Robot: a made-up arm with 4 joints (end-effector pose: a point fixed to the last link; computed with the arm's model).
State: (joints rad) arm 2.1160 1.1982 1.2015 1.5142
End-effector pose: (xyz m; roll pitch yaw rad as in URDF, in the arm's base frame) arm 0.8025 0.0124 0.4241 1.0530 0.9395 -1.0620
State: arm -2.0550 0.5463 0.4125 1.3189
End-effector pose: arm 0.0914 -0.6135 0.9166 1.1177 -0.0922 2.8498
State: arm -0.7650 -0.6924 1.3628 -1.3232
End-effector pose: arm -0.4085 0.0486 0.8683 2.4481 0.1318 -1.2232
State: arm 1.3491 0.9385 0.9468 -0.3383
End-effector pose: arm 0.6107 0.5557 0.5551 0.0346 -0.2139 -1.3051
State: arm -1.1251 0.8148 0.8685 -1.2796
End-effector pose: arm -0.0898 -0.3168 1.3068 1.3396 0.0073 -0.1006
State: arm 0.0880 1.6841 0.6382 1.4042
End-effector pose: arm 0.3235 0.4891 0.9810 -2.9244 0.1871 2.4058
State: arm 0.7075 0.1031 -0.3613 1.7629
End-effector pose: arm 0.1713 0.4473 0.4304 -1.4516 0.7835 -2.2950
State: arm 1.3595 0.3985 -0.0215 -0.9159
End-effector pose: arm 0.3700 0.5200 0.2299 -1.3724 -0.5319 -0.1401
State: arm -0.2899 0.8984 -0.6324 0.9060
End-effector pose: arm -0.1273 0.3014 1.0139 -2.3537 1.2193 -1.8872
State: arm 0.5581 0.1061 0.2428 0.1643
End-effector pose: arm 0.0851 0.6222 0.6475 -0.1657 0.1489 -0.3818
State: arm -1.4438 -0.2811 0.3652 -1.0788
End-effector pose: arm -0.3533 -0.3062 0.9506 2.0230 -0.3985 -0.7773
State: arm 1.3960 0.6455 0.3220 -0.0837
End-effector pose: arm 0.5267 0.5285 0.3587 -0.5656 -0.1172 -1.1478
